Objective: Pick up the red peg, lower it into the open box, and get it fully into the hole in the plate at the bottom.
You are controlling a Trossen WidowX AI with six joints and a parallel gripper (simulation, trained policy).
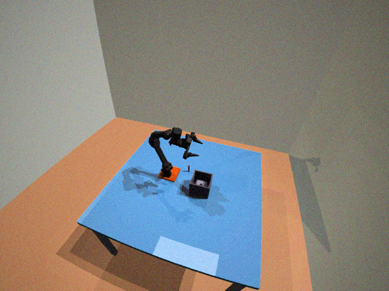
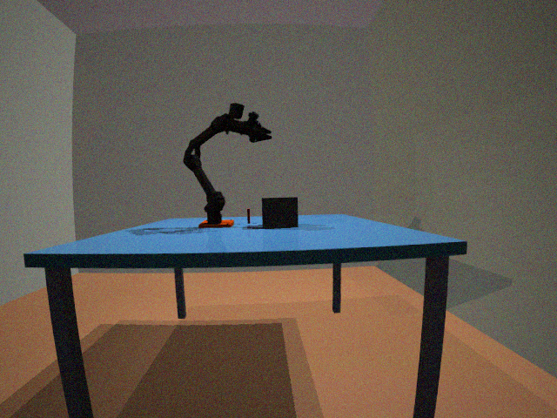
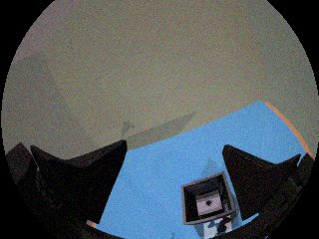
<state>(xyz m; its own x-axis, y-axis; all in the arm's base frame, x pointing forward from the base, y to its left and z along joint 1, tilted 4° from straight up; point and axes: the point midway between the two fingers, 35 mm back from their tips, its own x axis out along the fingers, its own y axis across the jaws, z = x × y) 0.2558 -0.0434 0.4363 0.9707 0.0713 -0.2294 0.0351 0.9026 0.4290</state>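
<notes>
My gripper tip is now 400 mm above the red peg, 180 mm to the right of it and 120 mm past it.
</notes>
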